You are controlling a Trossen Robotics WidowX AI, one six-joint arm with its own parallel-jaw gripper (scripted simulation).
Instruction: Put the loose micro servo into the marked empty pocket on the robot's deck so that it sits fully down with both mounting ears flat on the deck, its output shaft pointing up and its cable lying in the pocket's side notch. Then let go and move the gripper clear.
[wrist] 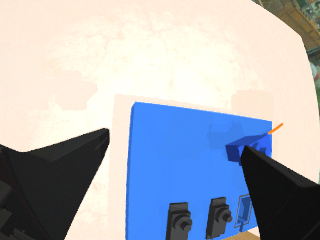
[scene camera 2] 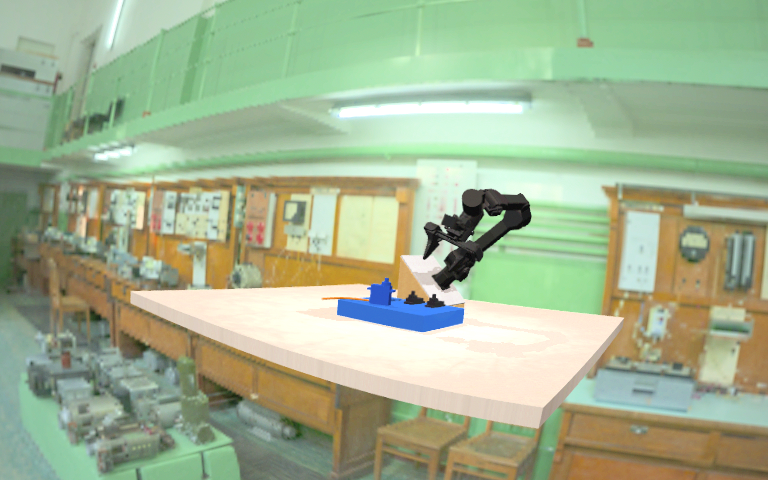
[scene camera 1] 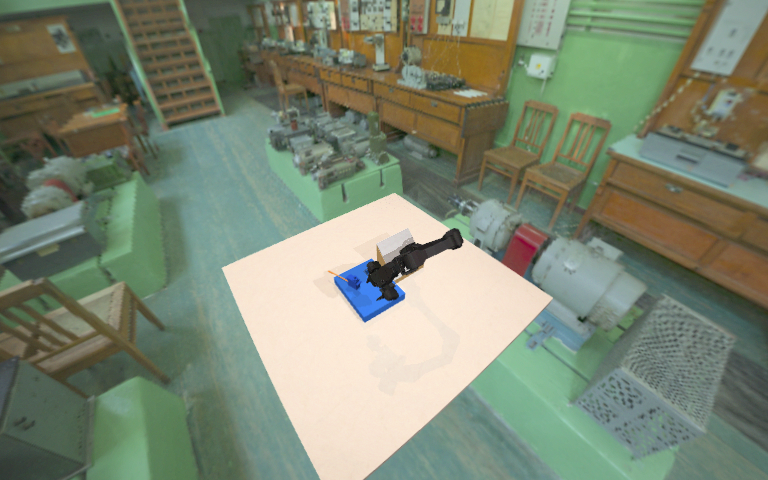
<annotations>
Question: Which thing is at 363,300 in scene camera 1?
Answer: A blue deck.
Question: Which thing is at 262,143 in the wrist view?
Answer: A blue micro servo.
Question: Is the gripper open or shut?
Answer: Open.
</annotations>
